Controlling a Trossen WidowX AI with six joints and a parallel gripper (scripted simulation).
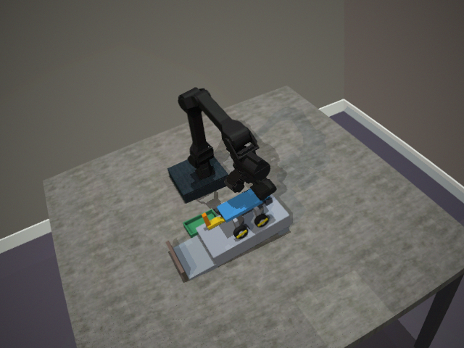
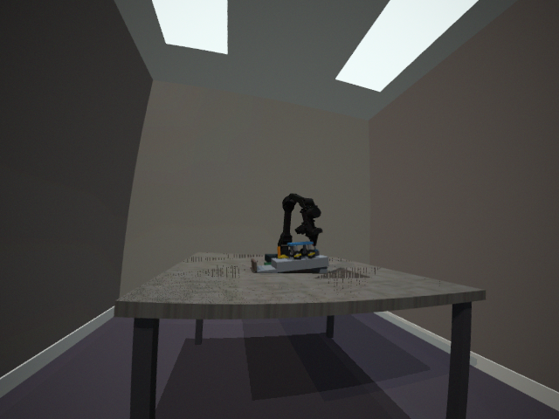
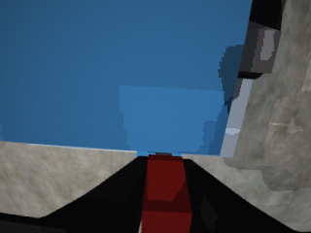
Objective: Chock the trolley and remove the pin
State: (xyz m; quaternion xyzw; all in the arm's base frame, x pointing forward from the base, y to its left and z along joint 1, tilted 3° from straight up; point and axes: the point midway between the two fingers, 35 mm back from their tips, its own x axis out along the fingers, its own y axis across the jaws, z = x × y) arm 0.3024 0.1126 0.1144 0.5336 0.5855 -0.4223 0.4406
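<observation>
The green tray lies 90 mm behind my gripper tip, 210 mm to the right of it and 150 mm below it. The rest, counted from my gripper tip: red-headed stop pin: right at my gripper tip; then yellow chock: 10 mm behind, 180 mm to the right, 60 mm below; then blue-decked trolley: 30 mm ahead, 90 mm to the right, 30 mm below.
</observation>
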